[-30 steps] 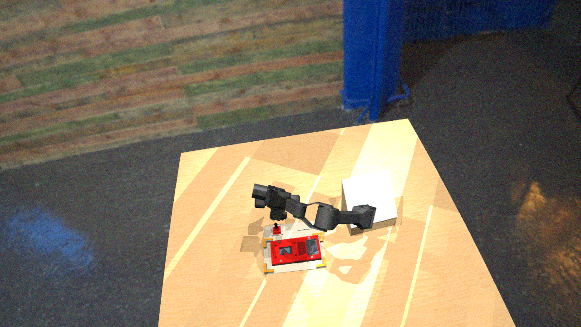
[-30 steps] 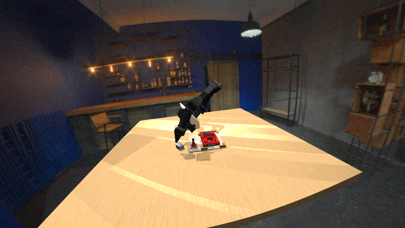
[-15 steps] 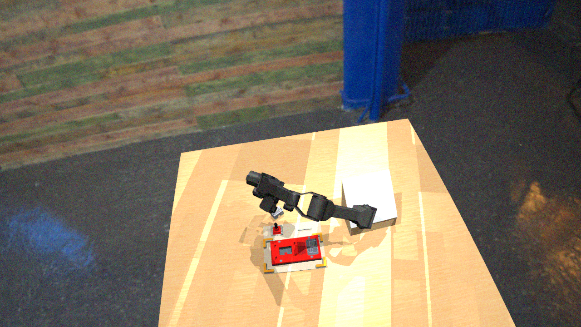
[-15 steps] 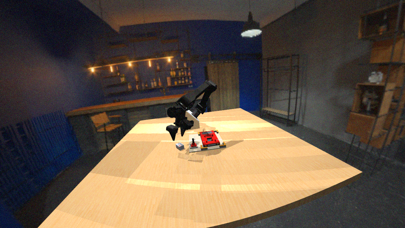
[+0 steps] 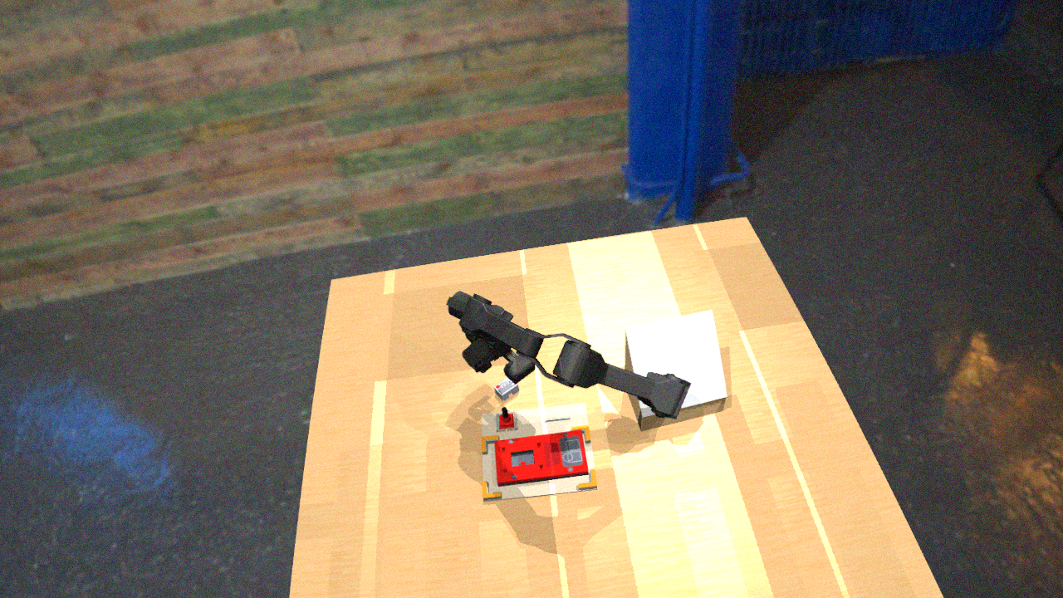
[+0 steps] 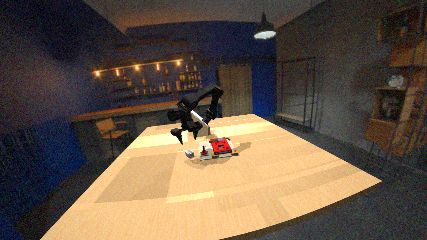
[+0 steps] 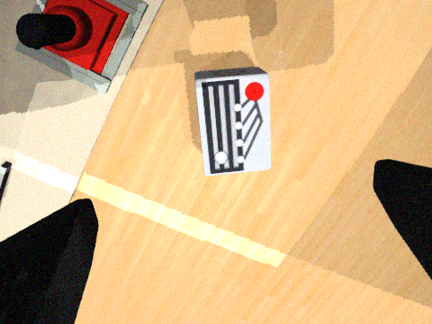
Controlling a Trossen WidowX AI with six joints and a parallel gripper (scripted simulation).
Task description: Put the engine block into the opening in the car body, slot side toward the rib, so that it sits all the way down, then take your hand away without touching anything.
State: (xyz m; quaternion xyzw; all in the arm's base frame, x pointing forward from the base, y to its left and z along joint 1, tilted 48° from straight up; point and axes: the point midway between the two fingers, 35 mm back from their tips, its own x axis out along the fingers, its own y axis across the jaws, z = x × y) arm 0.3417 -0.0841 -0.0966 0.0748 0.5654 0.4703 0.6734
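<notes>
The grey engine block lies 8 cm below my gripper tip.
</notes>
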